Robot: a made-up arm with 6 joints.
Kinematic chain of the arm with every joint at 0, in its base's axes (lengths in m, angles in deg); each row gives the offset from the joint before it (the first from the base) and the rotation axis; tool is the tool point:
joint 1: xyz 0 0 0.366 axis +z
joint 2: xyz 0 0 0 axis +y
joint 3: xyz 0 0 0.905 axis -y
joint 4: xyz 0 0 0 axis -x
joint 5: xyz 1.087 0 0 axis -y
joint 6: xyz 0 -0.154 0 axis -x
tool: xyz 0 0 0
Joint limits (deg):
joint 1: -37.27..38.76
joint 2: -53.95..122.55
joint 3: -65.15..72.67
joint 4: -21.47..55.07
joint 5: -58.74..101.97
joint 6: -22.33..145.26
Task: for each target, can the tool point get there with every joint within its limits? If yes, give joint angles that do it. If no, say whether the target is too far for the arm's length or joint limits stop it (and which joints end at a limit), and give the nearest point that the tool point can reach.
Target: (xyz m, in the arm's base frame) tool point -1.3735 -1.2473 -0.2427
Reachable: no: joint limits stop it (at a limit: joint 2) | nearest point -0.2648 -0.2404 -0.1752 | short by 1.499 m
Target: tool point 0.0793 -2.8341 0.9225
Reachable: no: too far | nearest point 1.3227 -1.2001 0.9225 | short by 2.053 m
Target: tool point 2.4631 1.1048 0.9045
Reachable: no: too far | nearest point 1.7830 0.7997 0.7558 | short by 0.760 m
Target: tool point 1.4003 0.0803 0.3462
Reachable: yes | joints 8.24 39.51 -6.64 38.11 26.96 81.81
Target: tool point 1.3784 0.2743 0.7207
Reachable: yes | joints 17.35 26.84 0.23 14.31 11.20 -6.80
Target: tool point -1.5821 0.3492 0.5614
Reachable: no: joint limits stop it (at a limit: joint 2, joint 3, joint 4) | nearest point -1.4492 0.3199 1.6957 | short by 1.142 m
